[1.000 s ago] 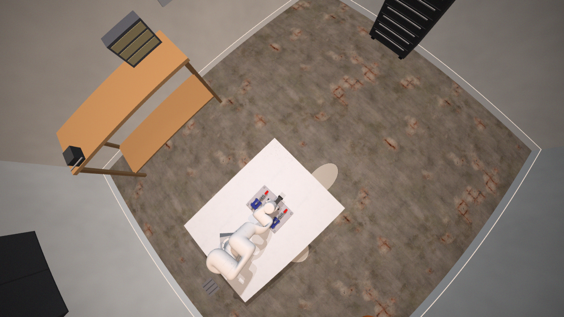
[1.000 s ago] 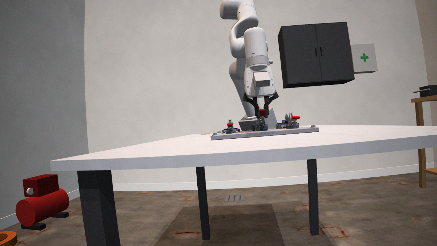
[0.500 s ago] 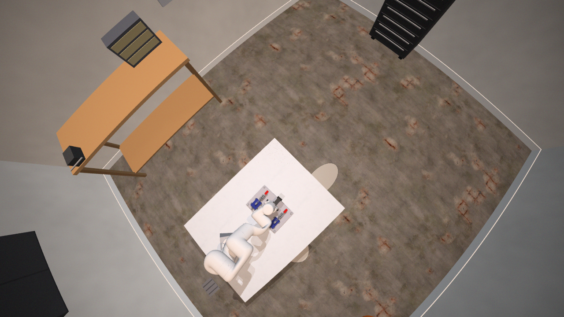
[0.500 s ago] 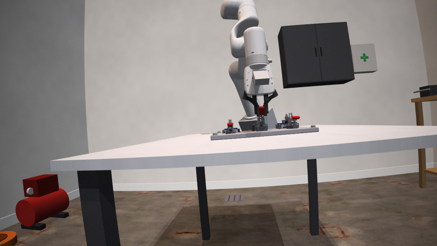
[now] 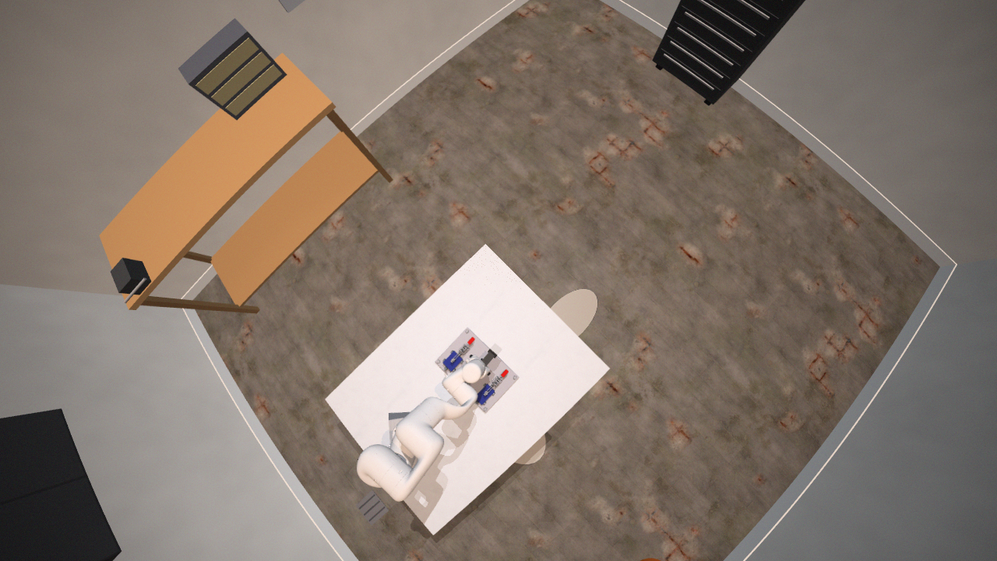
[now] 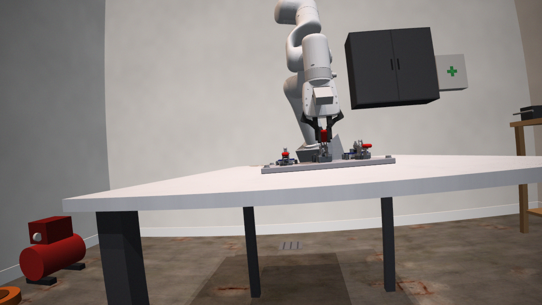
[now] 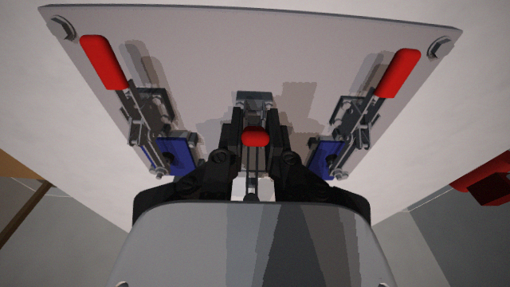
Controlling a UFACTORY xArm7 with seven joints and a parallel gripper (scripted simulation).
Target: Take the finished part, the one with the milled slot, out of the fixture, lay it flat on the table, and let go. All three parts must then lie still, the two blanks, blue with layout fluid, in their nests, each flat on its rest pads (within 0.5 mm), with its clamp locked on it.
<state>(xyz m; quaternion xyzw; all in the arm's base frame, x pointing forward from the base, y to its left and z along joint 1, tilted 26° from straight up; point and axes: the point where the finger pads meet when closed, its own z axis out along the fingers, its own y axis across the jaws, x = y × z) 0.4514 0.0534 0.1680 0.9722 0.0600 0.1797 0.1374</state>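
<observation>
My gripper is now 10 cm past the grey finished part, 1 cm to the left of it and 6 cm above it. From my hand the other things lie so: fixture plate (5 cm behind, 8 cm below); then blue blank (10 cm behind, 12 cm to the right, 6 cm below).
</observation>
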